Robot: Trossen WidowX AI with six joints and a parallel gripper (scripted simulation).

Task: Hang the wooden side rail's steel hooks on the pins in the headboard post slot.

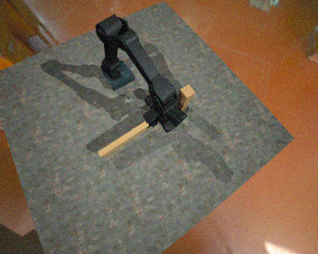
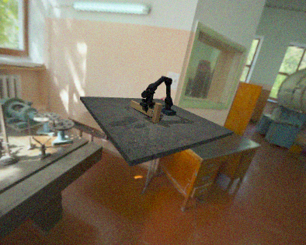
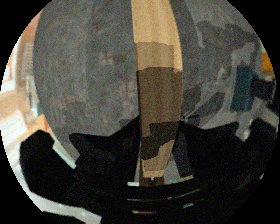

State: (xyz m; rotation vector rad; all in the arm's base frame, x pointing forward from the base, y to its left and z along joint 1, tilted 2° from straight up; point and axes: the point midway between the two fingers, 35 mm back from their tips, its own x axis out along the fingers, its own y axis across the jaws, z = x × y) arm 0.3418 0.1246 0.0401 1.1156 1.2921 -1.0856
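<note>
Right now the headboard post is 20 mm behind my gripper tip, 140 mm to the left of it and 40 mm above it.
</note>
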